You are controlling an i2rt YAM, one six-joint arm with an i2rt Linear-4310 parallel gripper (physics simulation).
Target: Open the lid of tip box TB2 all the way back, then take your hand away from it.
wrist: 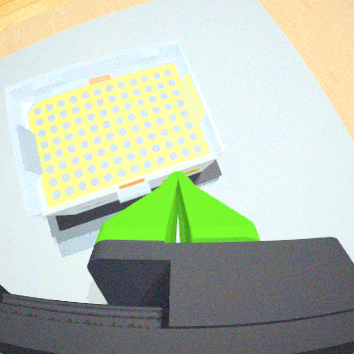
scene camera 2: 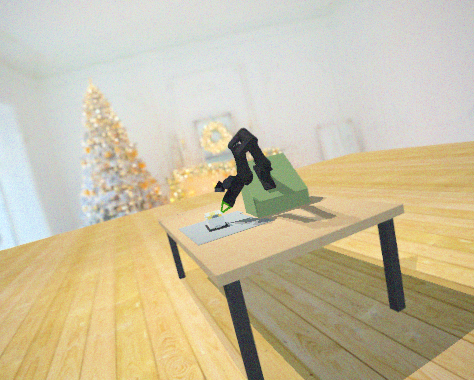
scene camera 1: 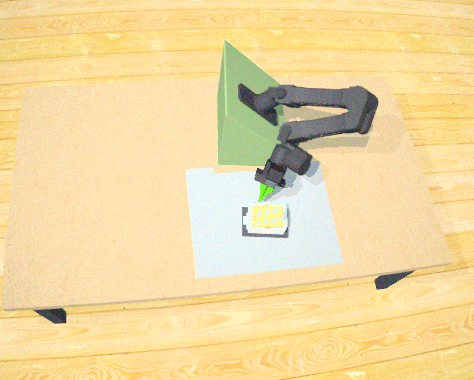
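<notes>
The tip box is white with a yellow perforated tip rack inside and stands on a dark base on the mat. A name label is not readable. Its clear lid shows as a pale outline around and over the rack in the wrist view; whether it is slightly raised is hard to tell. My gripper has bright green fingers, shut with nothing between them. Their tips are close to the box's arm-side edge, beside an orange tab; contact cannot be told.
A pale blue mat lies under the box on the wooden table. A green wedge-shaped block stands behind the mat and carries the arm's base. The arm folds out over the table's right side in scene camera 1.
</notes>
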